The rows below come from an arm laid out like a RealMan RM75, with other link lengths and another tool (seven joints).
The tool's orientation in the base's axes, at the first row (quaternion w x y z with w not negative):
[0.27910, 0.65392, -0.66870, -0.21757]
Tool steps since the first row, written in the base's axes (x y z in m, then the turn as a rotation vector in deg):
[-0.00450, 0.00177, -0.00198, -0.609, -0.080, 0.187]
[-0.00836, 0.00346, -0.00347, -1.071, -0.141, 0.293]
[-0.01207, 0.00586, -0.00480, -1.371, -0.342, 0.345]
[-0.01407, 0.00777, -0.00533, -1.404, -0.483, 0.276]
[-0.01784, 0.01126, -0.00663, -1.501, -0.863, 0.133]
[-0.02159, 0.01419, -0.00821, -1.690, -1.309, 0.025]
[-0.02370, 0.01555, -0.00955, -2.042, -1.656, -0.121]
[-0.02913, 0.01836, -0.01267, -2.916, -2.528, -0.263]
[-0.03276, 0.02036, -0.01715, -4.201, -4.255, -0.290]
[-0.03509, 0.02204, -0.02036, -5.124, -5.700, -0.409]
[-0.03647, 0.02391, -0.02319, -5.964, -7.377, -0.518]
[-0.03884, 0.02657, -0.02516, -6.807, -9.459, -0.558]
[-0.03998, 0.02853, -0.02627, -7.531, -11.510, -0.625]
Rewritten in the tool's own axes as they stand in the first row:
[-0.00199, 0.00218, 0.00431, 0.090, 0.577, 0.266]
[-0.00385, 0.00419, 0.00784, 0.155, 0.992, 0.495]
[-0.00640, 0.00623, 0.01110, 0.356, 1.242, 0.669]
[-0.00837, 0.00749, 0.01268, 0.490, 1.214, 0.752]
[-0.01200, 0.00965, 0.01587, 0.855, 1.174, 0.952]
[-0.01510, 0.01158, 0.01931, 1.287, 1.224, 1.190]
[-0.01660, 0.01236, 0.02160, 1.616, 1.375, 1.557]
[-0.01973, 0.01455, 0.02730, 2.462, 1.897, 2.302]
[-0.02216, 0.01444, 0.03290, 4.166, 2.760, 3.296]
[-0.02414, 0.01417, 0.03671, 5.584, 3.305, 4.099]
[-0.02627, 0.01345, 0.03960, 7.236, 3.782, 4.858]
[-0.02912, 0.01408, 0.04244, 9.297, 4.286, 5.596]
[-0.03119, 0.01431, 0.04388, 11.326, 4.685, 6.275]

